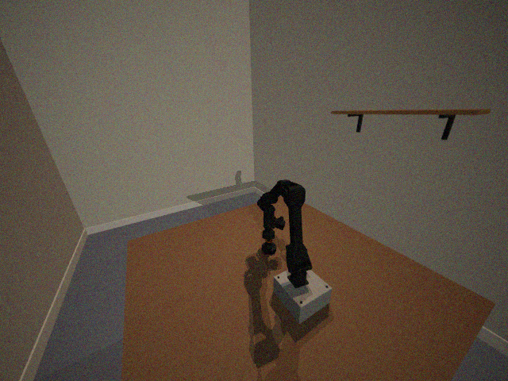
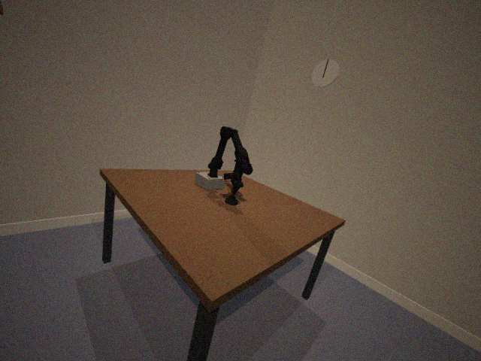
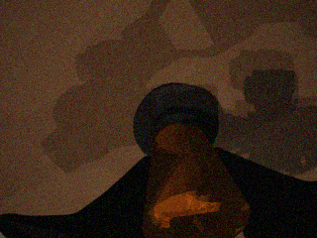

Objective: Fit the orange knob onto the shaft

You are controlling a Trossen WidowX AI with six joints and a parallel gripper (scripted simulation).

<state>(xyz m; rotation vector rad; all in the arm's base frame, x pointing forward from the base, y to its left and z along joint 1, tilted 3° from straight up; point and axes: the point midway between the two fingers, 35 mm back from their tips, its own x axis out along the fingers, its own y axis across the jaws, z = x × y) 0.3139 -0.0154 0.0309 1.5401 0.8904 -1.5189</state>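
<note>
Right now my gripper tip is 20 mm below the orange knob. From my gripper tip the other things lie so: round pedestal 40 mm below.
</note>
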